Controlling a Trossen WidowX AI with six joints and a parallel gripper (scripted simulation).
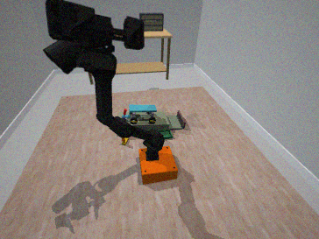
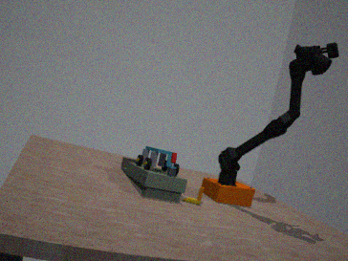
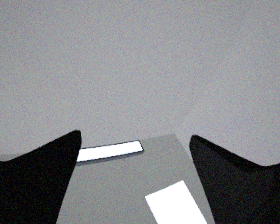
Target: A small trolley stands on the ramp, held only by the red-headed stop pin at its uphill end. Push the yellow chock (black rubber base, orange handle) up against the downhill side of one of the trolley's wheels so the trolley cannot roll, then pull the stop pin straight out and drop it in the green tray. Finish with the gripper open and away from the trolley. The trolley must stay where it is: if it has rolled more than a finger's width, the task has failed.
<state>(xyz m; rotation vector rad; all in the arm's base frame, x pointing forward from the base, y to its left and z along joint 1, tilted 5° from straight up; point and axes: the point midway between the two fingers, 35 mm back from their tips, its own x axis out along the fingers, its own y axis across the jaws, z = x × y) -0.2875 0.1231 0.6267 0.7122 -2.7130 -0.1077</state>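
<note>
The yellow chock lies 460 mm ahead of my gripper tip, 80 mm to the left of it and 710 mm below it. Also, from my gripper tip: red-headed stop pin 570 mm ahead, 80 mm to the left, 600 mm below; then green tray 490 mm ahead, 160 mm to the right, 740 mm below; then blue trolley 600 mm ahead, 40 mm to the right, 620 mm below.
</note>
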